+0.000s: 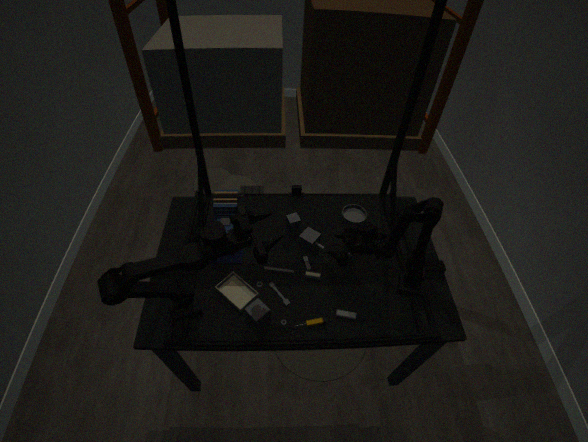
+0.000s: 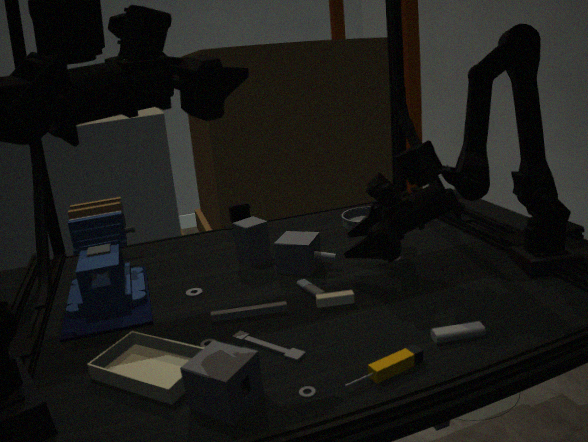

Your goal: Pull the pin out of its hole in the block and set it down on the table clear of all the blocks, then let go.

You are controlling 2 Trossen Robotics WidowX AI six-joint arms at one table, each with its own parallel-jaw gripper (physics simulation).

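Places are measured from the left arm's base along level axes (x back, y right, z up), in millimetres.
Where they show: left gripper, between the fingertips: (image 1: 330, 243) (image 2: 346, 245); right gripper, between the fingertips: (image 1: 277, 224) (image 2: 226, 67); left arm's base, origin of its link: (image 1: 412, 282) (image 2: 545, 251); right arm's base, origin of its link: (image 1: 183, 301).
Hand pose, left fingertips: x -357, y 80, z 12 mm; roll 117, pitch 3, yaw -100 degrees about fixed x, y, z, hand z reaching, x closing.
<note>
Each offset is from my left fingertips to the top centre of the thing.
A light grey pin {dx -52, dy -12, dz -2 mm} (image 1: 320, 245) (image 2: 326, 255) sticks out sideways from the right side of a grey block {dx -91, dy +2, dz +21 mm} (image 1: 310, 235) (image 2: 297, 252); the rest of it is hidden inside the block. My left gripper (image 1: 334, 241) (image 2: 349, 244) is open and empty, just to the right of the pin's free end, with its fingers pointing toward the block. A taller grey block {dx -181, dy +55, dz +41 mm} (image 1: 293, 218) (image 2: 251, 241) stands behind and left of the pin's block. Another grey block {dx -183, dy -383, dz +21 mm} (image 1: 257, 309) (image 2: 221, 382) with a hole stands at the front left. My right gripper (image 1: 275, 226) (image 2: 234, 94) is open and empty, high above the table's left part.
A cream tray {dx -294, dy -316, dz -15 mm} (image 2: 132, 385) touches or nearly touches the front block. A blue vise (image 2: 100, 280) stands at the left. A round dish {dx +69, dy +221, dz -16 mm} (image 1: 354, 214) lies at the back right. Spanner {dx -139, dy -270, dz -32 mm} (image 2: 270, 345), bars, washers, grey cylinder {dx +127, dy -282, dz -25 mm} (image 2: 458, 332) and yellow screwdriver {dx +10, dy -353, dz -21 mm} (image 2: 392, 365) lie toward the front.
</note>
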